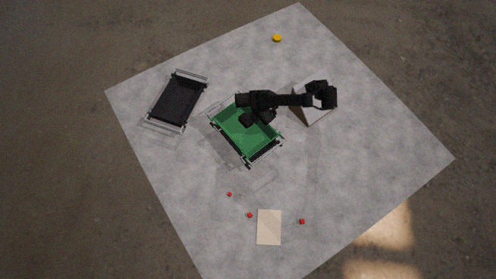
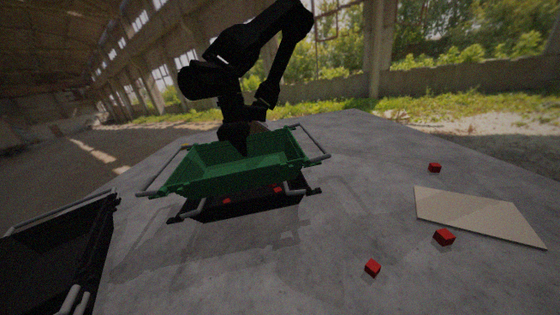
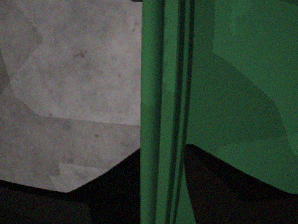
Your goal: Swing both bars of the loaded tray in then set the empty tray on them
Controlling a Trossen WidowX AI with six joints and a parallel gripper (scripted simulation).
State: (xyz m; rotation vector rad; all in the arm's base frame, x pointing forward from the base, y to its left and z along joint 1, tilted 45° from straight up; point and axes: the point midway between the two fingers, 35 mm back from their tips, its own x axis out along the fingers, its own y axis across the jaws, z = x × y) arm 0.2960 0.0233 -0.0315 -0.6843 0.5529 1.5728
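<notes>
The green tray is 70 mm ahead of my gripper tip, 30 mm above it and 10 mm to the left of it. Also, from my gripper tip: yellow disc: 440 mm to the right, 430 mm behind, 80 mm below; then beige card: 410 mm to the left, 210 mm ahead, 80 mm below.
</notes>
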